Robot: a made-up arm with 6 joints. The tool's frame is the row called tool.
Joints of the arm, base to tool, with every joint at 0 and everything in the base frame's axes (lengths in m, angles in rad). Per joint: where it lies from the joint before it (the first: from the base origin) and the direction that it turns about. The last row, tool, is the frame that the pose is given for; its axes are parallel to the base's.
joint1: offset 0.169 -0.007 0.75 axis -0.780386 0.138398 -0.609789
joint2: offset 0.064 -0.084 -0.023 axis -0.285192 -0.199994 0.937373
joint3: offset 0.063 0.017 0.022 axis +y
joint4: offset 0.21 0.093 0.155 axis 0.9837 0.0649 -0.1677
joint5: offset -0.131 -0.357 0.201 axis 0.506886 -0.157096 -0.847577
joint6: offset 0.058 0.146 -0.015 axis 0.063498 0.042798 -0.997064
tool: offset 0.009 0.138 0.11
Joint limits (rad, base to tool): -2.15..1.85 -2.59..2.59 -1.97..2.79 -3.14..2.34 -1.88..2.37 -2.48..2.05
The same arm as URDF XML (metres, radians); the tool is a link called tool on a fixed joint. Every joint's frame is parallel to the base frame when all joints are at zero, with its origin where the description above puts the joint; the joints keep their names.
<robot name="arm">
<link name="base_link"/>
<link name="link1"/>
<link name="link2"/>
<link name="link3"/>
<link name="link4"/>
<link name="link5"/>
<link name="link6"/>
<link name="tool"/>
<joint name="joint1" type="revolute"><parent link="base_link"/><child link="link1"/><origin xyz="0.169 -0.007 0.75" rpy="0 0 0"/><axis xyz="-0.780386 0.138398 -0.609789"/><limit lower="-2.15" upper="1.85"/></joint>
<joint name="joint2" type="revolute"><parent link="link1"/><child link="link2"/><origin xyz="0.064 -0.084 -0.023" rpy="0 0 0"/><axis xyz="-0.285192 -0.199994 0.937373"/><limit lower="-2.59" upper="2.59"/></joint>
<joint name="joint3" type="revolute"><parent link="link2"/><child link="link3"/><origin xyz="0.063 0.017 0.022" rpy="0 0 0"/><axis xyz="0 1 0"/><limit lower="-1.97" upper="2.79"/></joint>
<joint name="joint4" type="revolute"><parent link="link3"/><child link="link4"/><origin xyz="0.21 0.093 0.155" rpy="0 0 0"/><axis xyz="0.9837 0.0649 -0.1677"/><limit lower="-3.14" upper="2.34"/></joint>
<joint name="joint5" type="revolute"><parent link="link4"/><child link="link5"/><origin xyz="-0.131 -0.357 0.201" rpy="0 0 0"/><axis xyz="0.506886 -0.157096 -0.847577"/><limit lower="-1.88" upper="2.37"/></joint>
<joint name="joint6" type="revolute"><parent link="link5"/><child link="link6"/><origin xyz="0.058 0.146 -0.015" rpy="0 0 0"/><axis xyz="0.063498 0.042798 -0.997064"/><limit lower="-2.48" upper="2.05"/></joint>
<joint name="tool_joint" type="fixed"><parent link="link6"/><child link="tool"/><origin xyz="0.009 0.138 0.11" rpy="0 0 0"/></joint>
</robot>

